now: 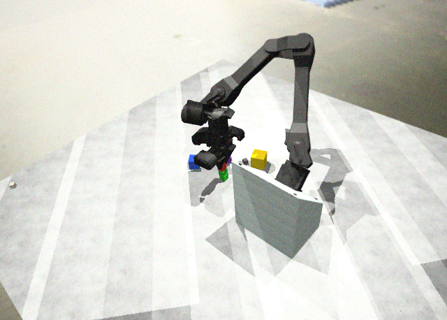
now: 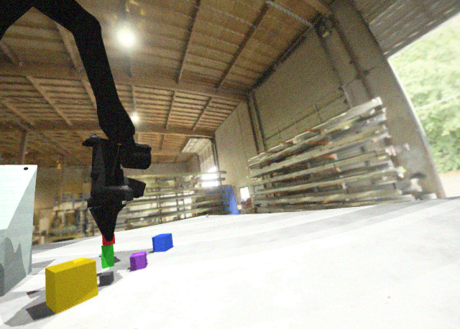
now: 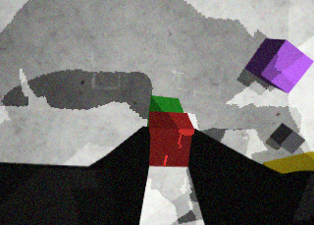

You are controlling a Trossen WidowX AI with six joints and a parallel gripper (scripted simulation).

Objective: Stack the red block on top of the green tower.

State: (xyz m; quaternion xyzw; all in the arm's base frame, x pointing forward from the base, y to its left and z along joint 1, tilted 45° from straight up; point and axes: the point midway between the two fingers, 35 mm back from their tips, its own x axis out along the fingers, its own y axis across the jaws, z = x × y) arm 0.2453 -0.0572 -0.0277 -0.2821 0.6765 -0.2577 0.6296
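My gripper tip is now right at the red block. Also, from my gripper tip: blue block (120 mm ahead, 30 mm below, 10 mm to the left); dark grey block (100 mm to the right, 40 mm below, 20 mm behind); purple block (70 mm to the right, 40 mm below, 40 mm ahead).
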